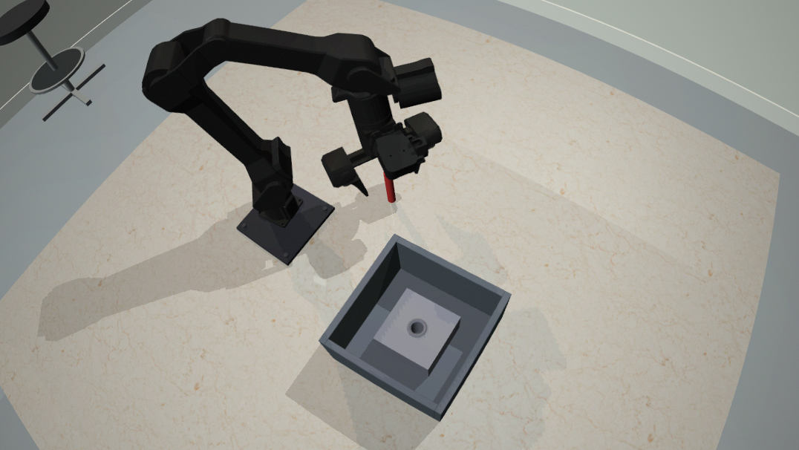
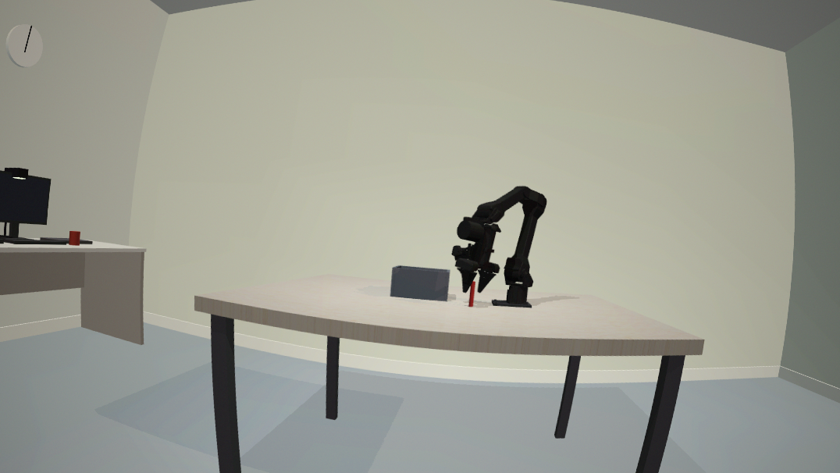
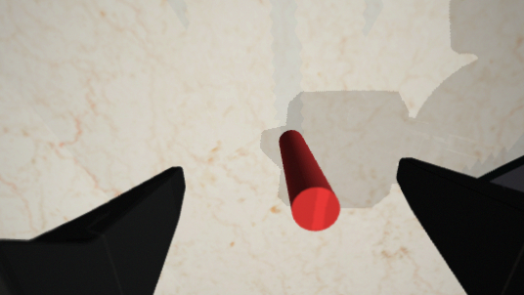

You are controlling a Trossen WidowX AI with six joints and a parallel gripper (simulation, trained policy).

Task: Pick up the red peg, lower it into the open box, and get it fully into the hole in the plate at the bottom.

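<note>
Now: the red peg right at my gripper tip. The rest, counted from my gripper tip: grey box (16 cm ahead, 21 cm to the right, 2 cm below); then grey plate (16 cm ahead, 21 cm to the right).
</note>
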